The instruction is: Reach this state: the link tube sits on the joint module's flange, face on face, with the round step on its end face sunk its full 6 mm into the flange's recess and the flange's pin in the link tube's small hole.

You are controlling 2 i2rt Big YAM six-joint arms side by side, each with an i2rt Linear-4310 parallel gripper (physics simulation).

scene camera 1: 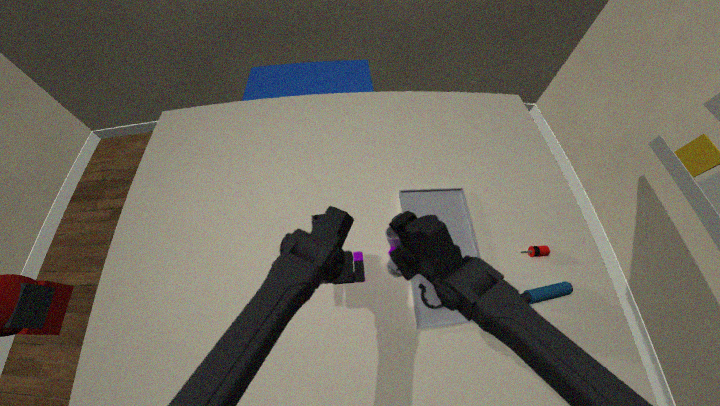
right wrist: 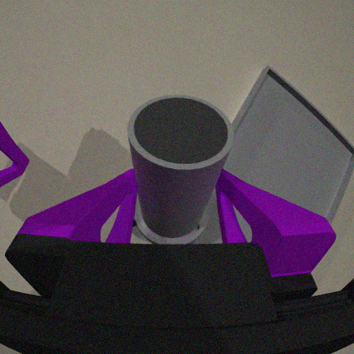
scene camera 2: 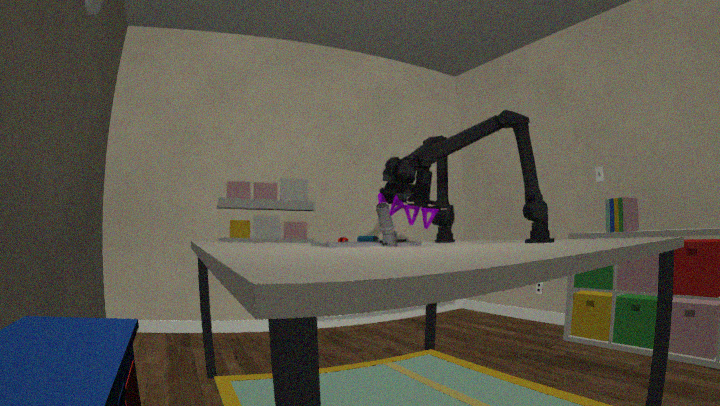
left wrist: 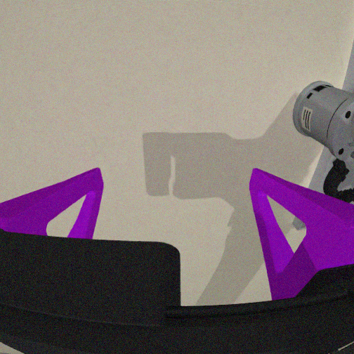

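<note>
The grey link tube is held in my right gripper, which is shut on it. The tube leans slightly in scene camera 2, with its lower end at the top of the joint module. The module stands on the table beside the tray's edge. The flange's recess and pin and the tube's step and small hole are hidden, so I cannot tell whether the faces meet. My left gripper is open and empty above the table, left of the module in scene camera 1.
The shallow grey tray lies partly under the right arm. A black curved part is at the tray. A red screwdriver and a blue-handled tool lie right of the tray in scene camera 1.
</note>
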